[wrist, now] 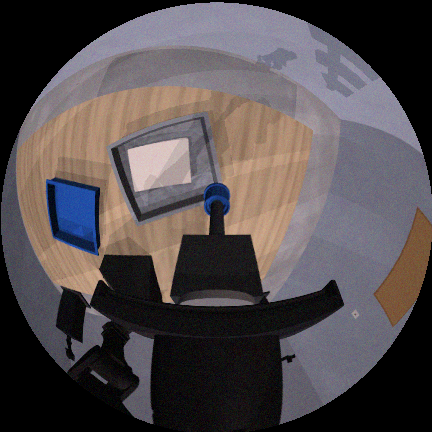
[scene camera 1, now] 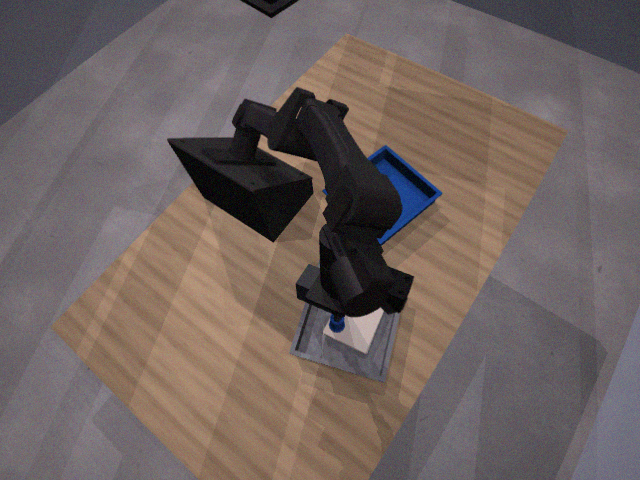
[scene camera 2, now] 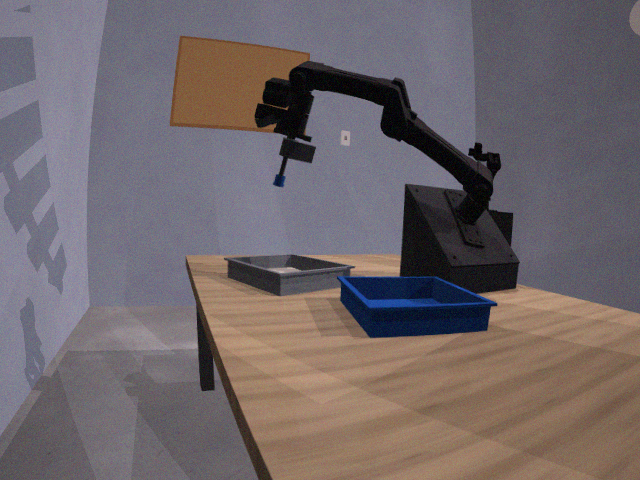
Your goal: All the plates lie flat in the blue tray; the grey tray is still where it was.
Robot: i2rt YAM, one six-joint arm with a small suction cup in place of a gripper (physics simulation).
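Places are measured from the arm's base along level axes (x left, y up, z ahead), in millimetres.
Pixels of known places: hand, its tool point: (wrist: 216,194) (scene camera 1: 336,325) (scene camera 2: 278,185); arm's base, origin of its link: (scene camera 1: 240,158) (scene camera 2: 463,218).
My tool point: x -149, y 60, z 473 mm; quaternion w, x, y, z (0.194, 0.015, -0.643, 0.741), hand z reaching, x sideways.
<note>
Ahead of a thing's pixels: the offset from my tool point to its top centre. Level surfaces: height alone.
A pale, flat rectangular plate {dx +83, dy -215, dz -14 mm} (scene camera 1: 360,335) (scene camera 2: 285,270) (wrist: 161,165) lies flat in the grey tray {dx +64, dy -190, dz -21 mm} (scene camera 1: 338,365) (scene camera 2: 310,283) (wrist: 126,186). I cannot tell whether it is one plate or a stack. The blue tray {dx +385, dy -190, dz -188 mm} (scene camera 1: 413,193) (scene camera 2: 429,319) (wrist: 75,210) stands apart from the grey tray on the wooden table; the arm covers part of it in scene camera 1. No plate shows in the blue tray. My blue suction cup (scene camera 1: 337,324) (scene camera 2: 279,180) (wrist: 217,199) is open with nothing on it. It hangs well above the grey tray's height, tilted a little.
The black wedge-shaped arm base (scene camera 1: 242,191) (scene camera 2: 439,242) (wrist: 130,275) stands at the table's edge, beside the trays. The wooden table {dy -240 mm} (scene camera 1: 196,330) (scene camera 2: 413,403) (wrist: 270,165) ends not far beyond the grey tray. A brown board (scene camera 2: 222,87) (wrist: 405,270) hangs on the wall.
</note>
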